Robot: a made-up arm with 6 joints.
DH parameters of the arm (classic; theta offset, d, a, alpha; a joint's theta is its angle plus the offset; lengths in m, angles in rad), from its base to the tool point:
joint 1: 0 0.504 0 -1.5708
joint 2: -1.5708 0 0.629 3.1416
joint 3: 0 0 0 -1.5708
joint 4: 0 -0.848 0 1.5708
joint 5: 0 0.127 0 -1.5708
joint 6: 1.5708 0 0 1.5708
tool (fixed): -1.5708 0 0 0
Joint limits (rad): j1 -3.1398..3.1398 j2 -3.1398..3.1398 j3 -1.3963..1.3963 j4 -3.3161..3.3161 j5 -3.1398..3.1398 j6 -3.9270..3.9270
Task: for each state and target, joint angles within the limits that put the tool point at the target. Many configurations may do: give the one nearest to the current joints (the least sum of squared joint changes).
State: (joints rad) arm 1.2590 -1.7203 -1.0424 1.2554 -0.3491 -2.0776
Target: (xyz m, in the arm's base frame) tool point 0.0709 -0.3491 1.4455
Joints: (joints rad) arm 1.6351 -1.3677 -0.2470 1.1805 -0.3491 -2.0776
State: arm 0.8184 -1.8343 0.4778 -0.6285 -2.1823 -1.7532
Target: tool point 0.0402 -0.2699 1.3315
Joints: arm 1.3229 -1.4703 -0.2709 -0.5946 -2.1823 -1.7532
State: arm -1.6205 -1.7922 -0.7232 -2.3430 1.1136 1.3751
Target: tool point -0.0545 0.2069 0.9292
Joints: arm -1.0432 -2.2136 -0.8647 -2.0369 1.1136 1.3751
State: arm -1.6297 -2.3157 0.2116 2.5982 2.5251 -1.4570
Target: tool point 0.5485 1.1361 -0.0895
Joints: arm -1.9375 -2.4215 0.7778 2.5403 2.5251 -1.4570
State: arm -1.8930 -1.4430 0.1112 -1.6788 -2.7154 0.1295
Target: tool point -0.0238 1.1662 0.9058
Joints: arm -1.5423 -1.9436 0.5194 -1.6455 -2.7154 0.1295
